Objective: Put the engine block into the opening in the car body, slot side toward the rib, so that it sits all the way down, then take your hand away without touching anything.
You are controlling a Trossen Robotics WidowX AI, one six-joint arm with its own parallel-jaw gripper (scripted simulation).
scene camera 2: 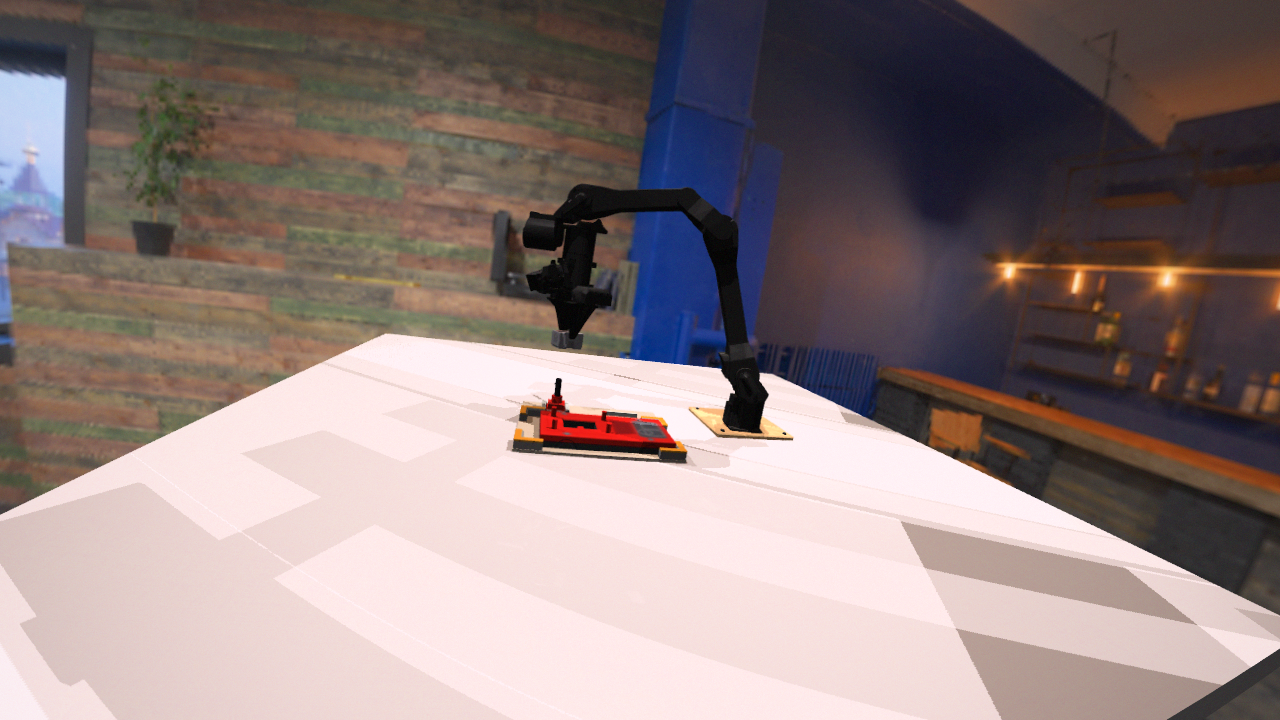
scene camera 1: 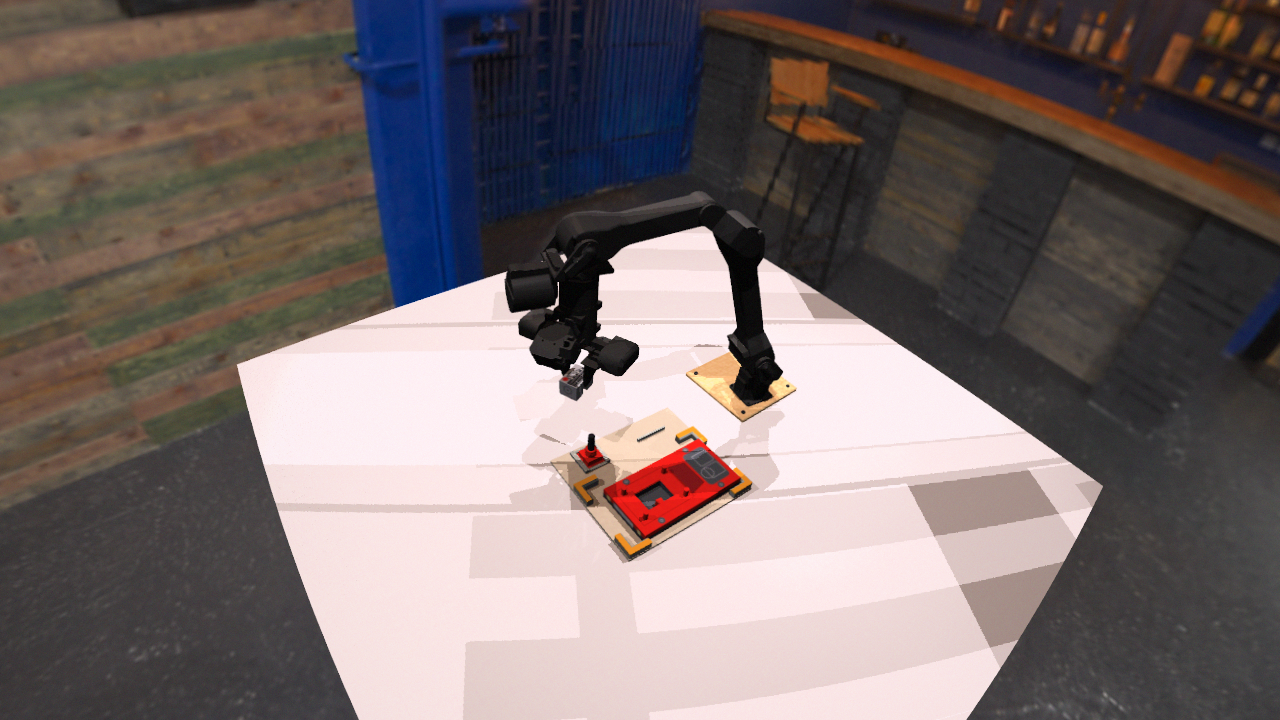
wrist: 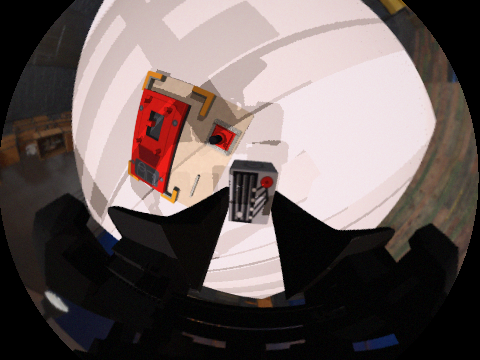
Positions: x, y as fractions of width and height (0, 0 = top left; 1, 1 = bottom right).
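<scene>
Scene camera 2 has a car body in it, so for the car body that's scene camera 2 (0.45, 0.60). You can see the body in scene camera 1 (0.51, 0.70) too, and the body is also there in the wrist view (0.33, 0.33).
</scene>
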